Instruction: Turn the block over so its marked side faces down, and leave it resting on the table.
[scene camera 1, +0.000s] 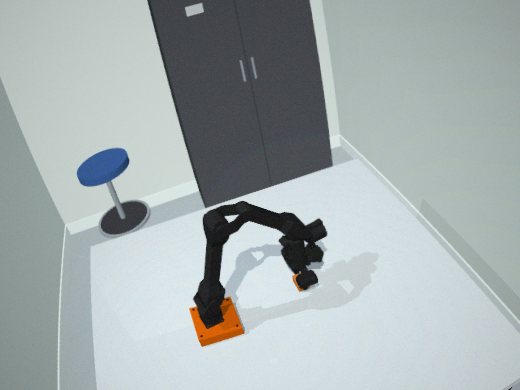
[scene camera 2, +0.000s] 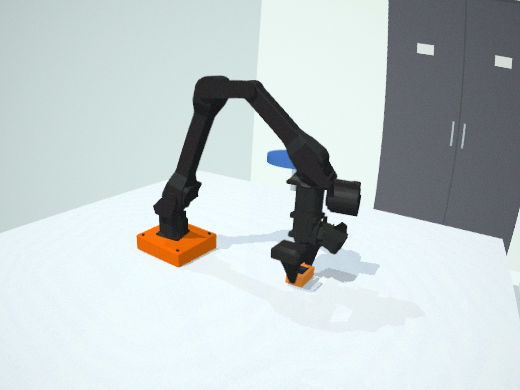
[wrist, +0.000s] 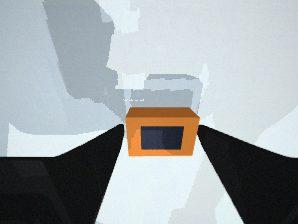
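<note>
In scene camera 2 I find my gripper (scene camera 2: 300, 276), open and holding nothing. Scene camera 1 shows the gripper too (scene camera 1: 301, 282), and so does the wrist view, where my gripper (wrist: 160, 128) can be seen as well.
</note>
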